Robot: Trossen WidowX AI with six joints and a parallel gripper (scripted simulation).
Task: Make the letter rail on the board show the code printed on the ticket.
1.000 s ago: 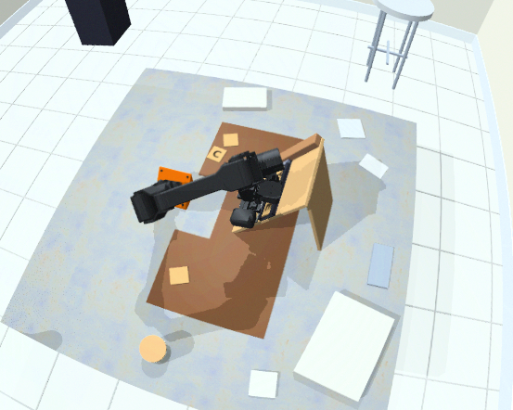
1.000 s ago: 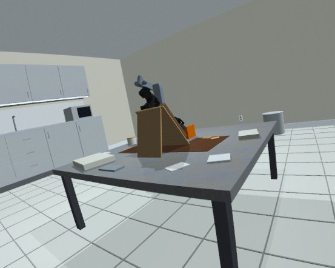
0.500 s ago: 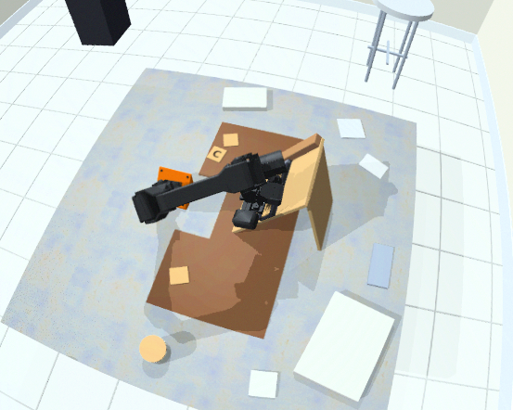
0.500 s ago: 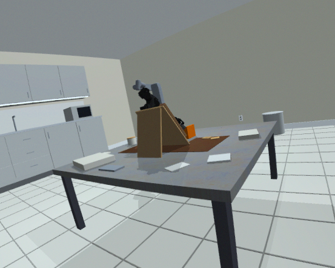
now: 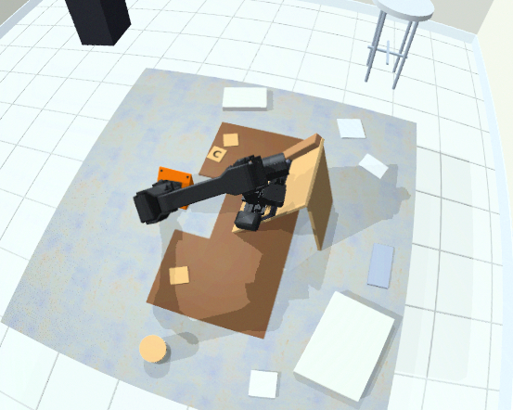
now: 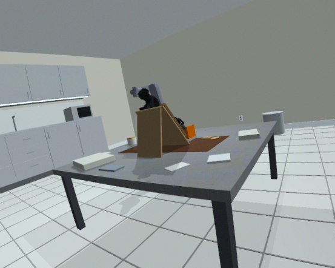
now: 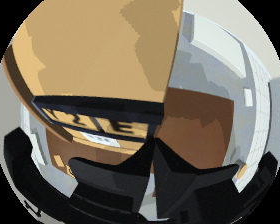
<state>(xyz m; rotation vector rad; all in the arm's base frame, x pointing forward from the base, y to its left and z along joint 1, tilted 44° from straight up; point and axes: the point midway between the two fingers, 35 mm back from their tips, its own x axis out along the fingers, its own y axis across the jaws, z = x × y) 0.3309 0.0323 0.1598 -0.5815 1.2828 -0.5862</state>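
The white ticket is 10 cm to the left of my gripper tip, 9 cm below it and 3 cm behind it. From my gripper tip the other things lie so: grey card (41 cm ahead, 17 cm below, 1 cm to the right); then white box (32 cm ahead, 30 cm to the right, 16 cm below); then brown mat (18 cm below, 13 cm behind, 8 cm to the left).
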